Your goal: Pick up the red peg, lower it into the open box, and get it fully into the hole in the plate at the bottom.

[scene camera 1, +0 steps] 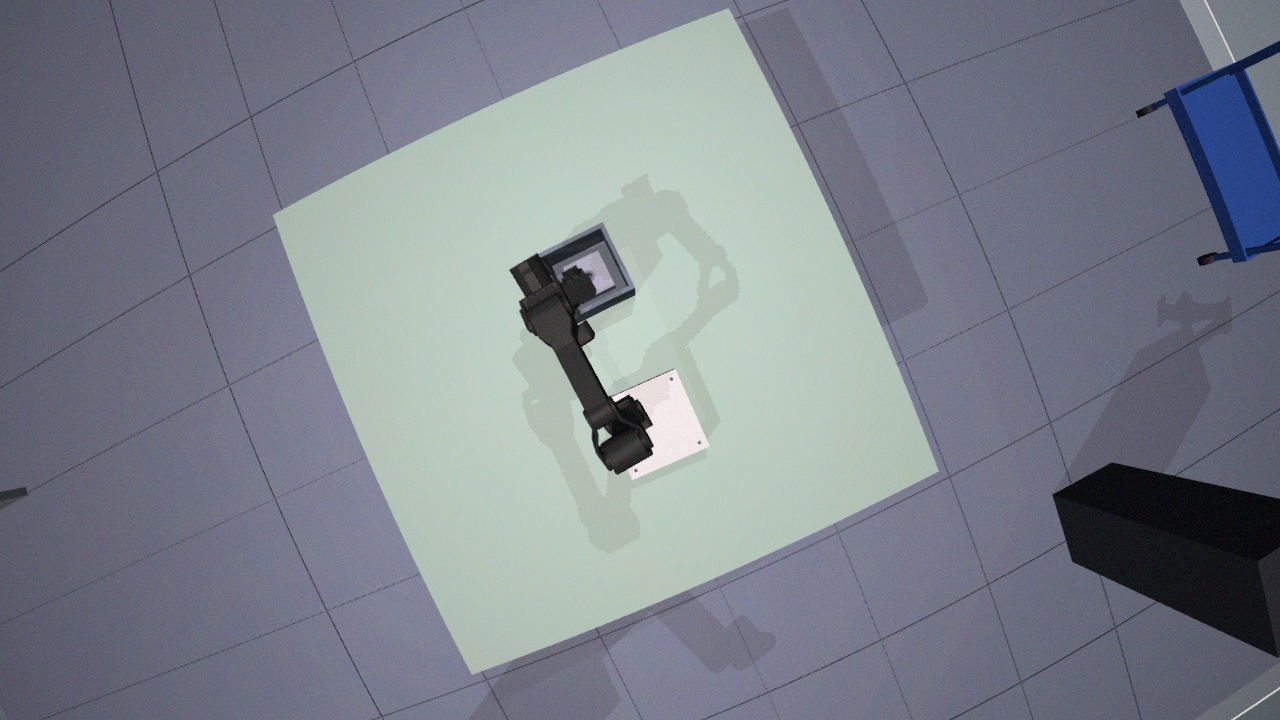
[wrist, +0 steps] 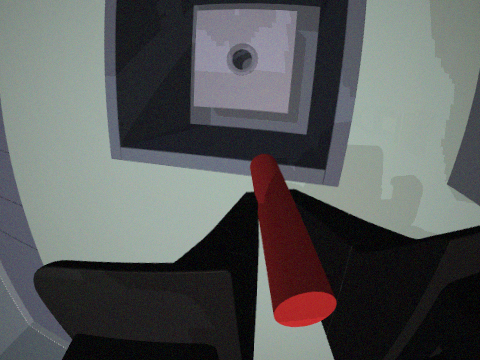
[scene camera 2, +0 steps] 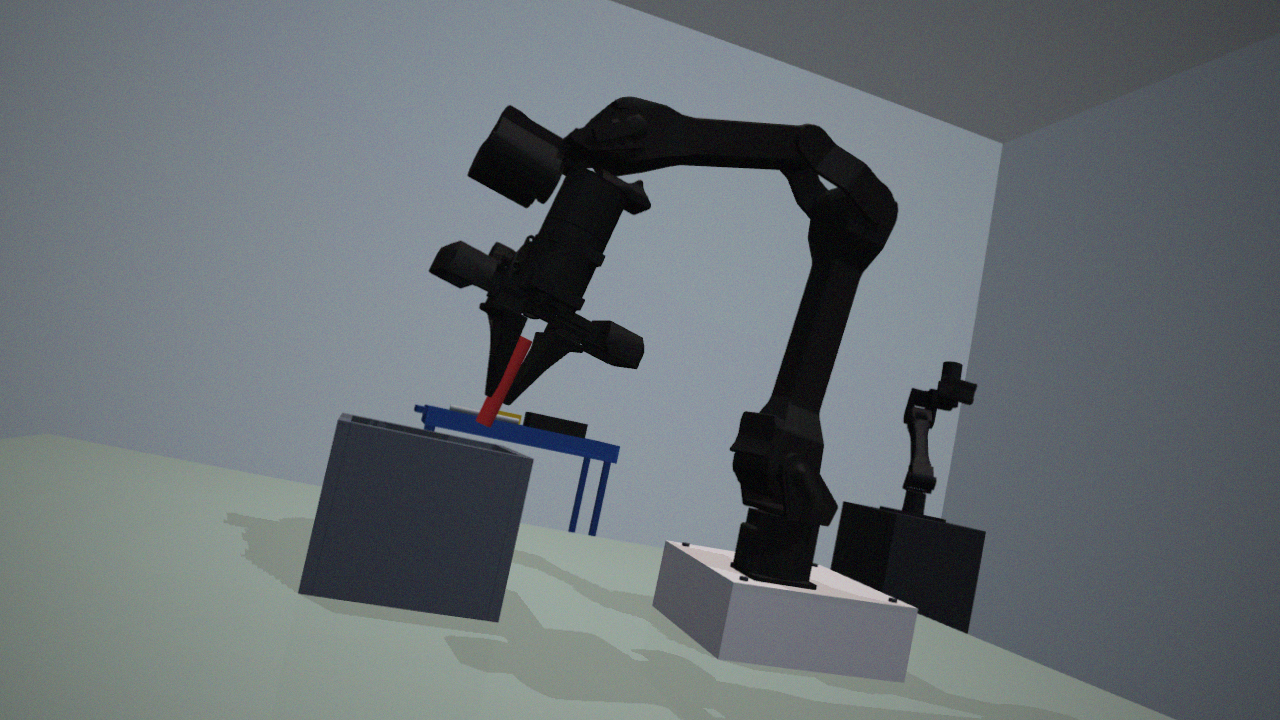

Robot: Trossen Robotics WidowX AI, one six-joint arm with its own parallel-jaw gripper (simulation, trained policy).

Labels:
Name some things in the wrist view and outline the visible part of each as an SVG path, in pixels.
My gripper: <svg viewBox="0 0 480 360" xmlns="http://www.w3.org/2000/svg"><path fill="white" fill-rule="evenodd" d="M255 192L245 192L223 220L209 231L196 247L189 249L175 263L97 263L59 260L37 269L33 277L37 295L72 339L63 360L253 360L260 233L259 201ZM289 189L300 216L303 217L305 229L312 239L313 248L319 255L317 257L323 265L327 280L331 284L329 287L336 297L335 311L321 320L321 325L327 333L325 336L331 347L333 360L480 360L480 225L423 237L420 240L411 239L380 225L377 227L369 221L353 216L352 213L348 215L331 204L313 199L307 193Z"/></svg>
A grey box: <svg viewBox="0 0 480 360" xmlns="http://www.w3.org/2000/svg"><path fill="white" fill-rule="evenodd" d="M251 57L249 57L249 59L245 59L243 63L243 71L252 63ZM105 0L104 77L105 97L107 97L105 104L107 104L109 147L111 147L112 159L155 165L175 165L175 167L252 176L252 160L257 155L261 155L261 153L269 153L269 155L275 157L277 164L279 164L284 180L339 187L341 169L343 169L345 153L347 153L345 148L347 148L352 113L353 109L355 109L361 52L363 52L361 48L363 48L367 0ZM197 11L211 11L211 9L271 9L271 11L296 12L295 49L293 49L291 91L289 91L288 113L256 111L256 109L193 107Z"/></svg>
A red peg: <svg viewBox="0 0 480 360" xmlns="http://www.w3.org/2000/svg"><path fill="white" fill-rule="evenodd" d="M261 153L261 155L257 155L252 160L251 172L253 188L255 188L255 195L257 201L259 201L261 244L263 244L265 267L267 267L273 319L280 323L280 325L287 325L287 327L307 327L307 325L319 323L319 321L324 320L325 317L335 311L336 297L333 296L333 291L329 287L331 284L329 284L323 265L321 265L319 257L317 257L319 255L317 255L316 249L313 248L312 239L309 237L307 229L305 229L303 217L300 216L299 209L297 209L291 192L289 192L283 175L281 175L279 164L277 164L275 157L269 155L269 153Z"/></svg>

